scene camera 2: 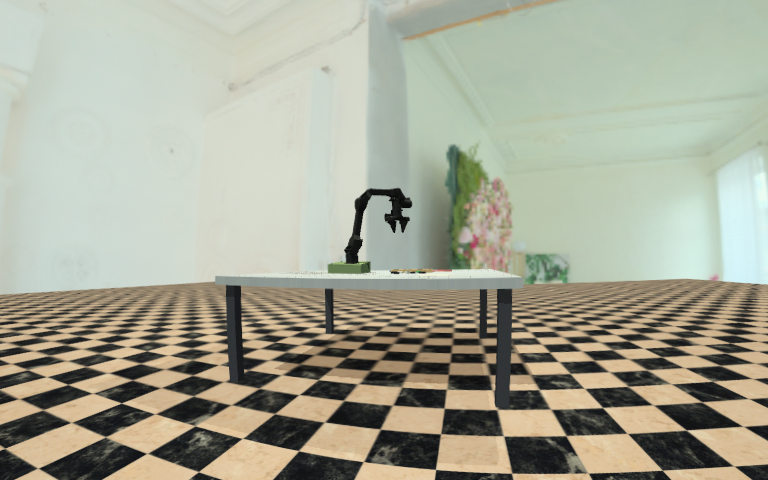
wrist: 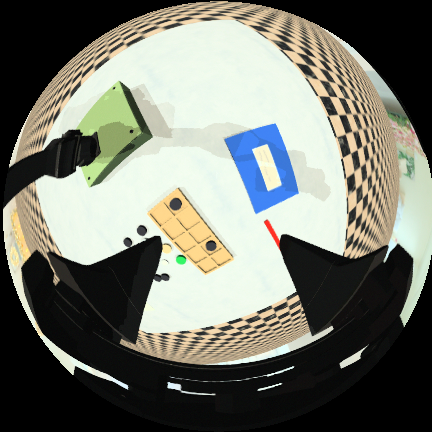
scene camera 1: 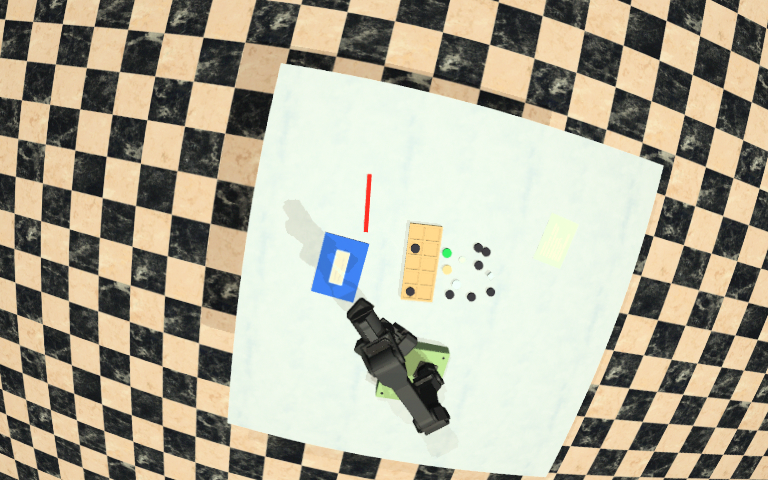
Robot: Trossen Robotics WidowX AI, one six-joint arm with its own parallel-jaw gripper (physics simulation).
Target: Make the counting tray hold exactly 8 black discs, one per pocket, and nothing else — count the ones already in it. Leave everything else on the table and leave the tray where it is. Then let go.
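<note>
The tan counting tray (scene camera 1: 427, 262) (wrist: 187, 232) has two columns of pockets. One black disc (scene camera 1: 410, 291) (wrist: 175, 204) sits in an end pocket, and another black disc (scene camera 1: 415, 248) (wrist: 211, 245) sits in the same column near the other end. The other pockets look empty. Several loose black discs lie beside the tray, among them one (scene camera 1: 449, 294) (wrist: 142, 230), one (scene camera 1: 471, 296) (wrist: 128, 242) and one (scene camera 1: 478, 264); two of them lie close together. My gripper (scene camera 2: 398, 230) (wrist: 221, 241) is open and empty, high above the table. Its left finger hides part of the loose group in the wrist view.
A green disc (scene camera 1: 446, 252) (wrist: 181, 259), a yellow disc (scene camera 1: 446, 269) (wrist: 167, 248) and small whitish pieces lie among the black ones. Across the tray are a blue rectangle (scene camera 1: 319, 277) (wrist: 286, 175) with a cream label and a red bar (scene camera 1: 367, 202) (wrist: 272, 233). A pale yellow pad (scene camera 1: 556, 240) lies farther off.
</note>
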